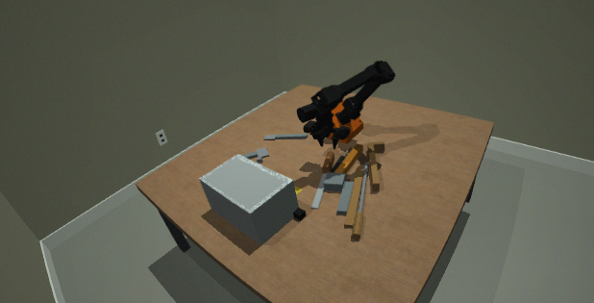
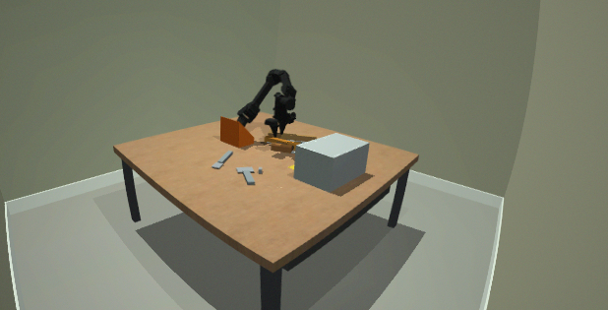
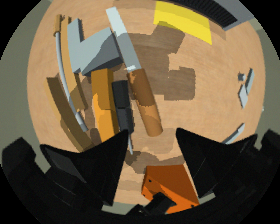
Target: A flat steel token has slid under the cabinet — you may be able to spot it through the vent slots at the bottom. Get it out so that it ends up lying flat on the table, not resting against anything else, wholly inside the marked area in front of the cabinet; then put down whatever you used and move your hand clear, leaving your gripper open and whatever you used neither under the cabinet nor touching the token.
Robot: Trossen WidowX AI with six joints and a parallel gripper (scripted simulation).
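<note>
Now: the orange bar 50 mm behind my gripper tip, 70 mm to the left of it and 60 mm below it. Also, from my gripper tip: grey block 90 mm ahead, 120 mm to the left, 60 mm below; wooden stick 100 mm ahead, 220 mm to the left, 70 mm below; grey t-piece 170 mm ahead, 330 mm to the right, 70 mm below.
</note>
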